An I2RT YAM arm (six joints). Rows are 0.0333 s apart.
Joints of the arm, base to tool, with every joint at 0 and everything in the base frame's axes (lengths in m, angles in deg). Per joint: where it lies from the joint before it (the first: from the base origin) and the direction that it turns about. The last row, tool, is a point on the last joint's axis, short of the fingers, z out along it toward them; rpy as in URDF.
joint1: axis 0 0 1 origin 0 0 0.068
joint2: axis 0 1 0 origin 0.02 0.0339 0.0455
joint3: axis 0 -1 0 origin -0.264 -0.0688 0
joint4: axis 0 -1 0 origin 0.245 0.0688 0.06
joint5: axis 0 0 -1 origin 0.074 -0.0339 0.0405
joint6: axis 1 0 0 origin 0.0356 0 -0.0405
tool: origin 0 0 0 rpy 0 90 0
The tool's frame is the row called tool.
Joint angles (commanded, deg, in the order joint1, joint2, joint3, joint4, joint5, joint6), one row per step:
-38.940 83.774 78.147 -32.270 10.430 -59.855
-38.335 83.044 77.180 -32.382 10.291 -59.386
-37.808 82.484 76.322 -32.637 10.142 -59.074
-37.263 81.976 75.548 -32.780 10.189 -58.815
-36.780 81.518 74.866 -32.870 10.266 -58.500
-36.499 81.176 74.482 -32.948 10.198 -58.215
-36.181 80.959 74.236 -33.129 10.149 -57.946
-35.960 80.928 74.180 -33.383 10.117 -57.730
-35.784 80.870 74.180 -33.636 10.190 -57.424
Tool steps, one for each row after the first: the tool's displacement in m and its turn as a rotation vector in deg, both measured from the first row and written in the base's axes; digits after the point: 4 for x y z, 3 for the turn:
-0.0006 0.0050 -0.0020 0.516 -0.074 0.430
-0.0010 0.0092 -0.0044 1.086 0.113 0.881
-0.0012 0.0132 -0.0065 1.442 0.299 1.228
-0.0015 0.0166 -0.0082 1.750 0.389 1.454
-0.0019 0.0189 -0.0088 1.998 0.289 1.611
-0.0018 0.0210 -0.0094 2.283 0.280 1.798
-0.0014 0.0223 -0.0100 2.574 0.365 1.906
-0.0013 0.0233 -0.0100 2.805 0.366 1.833

